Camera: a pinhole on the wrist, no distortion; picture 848 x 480 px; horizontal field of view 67.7 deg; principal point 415.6 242.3 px. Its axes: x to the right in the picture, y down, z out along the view. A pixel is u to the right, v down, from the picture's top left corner.
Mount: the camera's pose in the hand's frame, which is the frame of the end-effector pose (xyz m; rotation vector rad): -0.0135 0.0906 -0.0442 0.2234 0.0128 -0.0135
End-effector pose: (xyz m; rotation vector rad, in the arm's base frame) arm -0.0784 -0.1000 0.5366 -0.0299 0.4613 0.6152
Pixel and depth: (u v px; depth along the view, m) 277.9 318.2 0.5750
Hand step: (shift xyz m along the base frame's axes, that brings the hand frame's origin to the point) 0.1055 0.0405 0.5386
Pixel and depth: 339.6 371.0 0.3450
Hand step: 0.0431 0.0906 0.3073
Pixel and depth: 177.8 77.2 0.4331
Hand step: 0.0846 -0.1308 0.3807
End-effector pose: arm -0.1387 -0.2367 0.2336 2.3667 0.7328 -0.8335
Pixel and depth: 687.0 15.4 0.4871
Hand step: -0.1433 -0.0436 -0.4523
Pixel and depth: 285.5 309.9 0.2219
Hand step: -0.0668 -0.1752 -0.0630
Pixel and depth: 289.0 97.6 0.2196
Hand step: -0.1045 -0.1120 -0.0715
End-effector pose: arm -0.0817 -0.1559 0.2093 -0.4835 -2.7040 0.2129
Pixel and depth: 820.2 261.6 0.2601
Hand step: -0.2062 0.0756 -0.1456
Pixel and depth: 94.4 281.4 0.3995
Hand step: 0.0520 -0.0781 -0.4024
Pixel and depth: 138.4 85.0 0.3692
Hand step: 0.0078 -0.1594 -0.3150
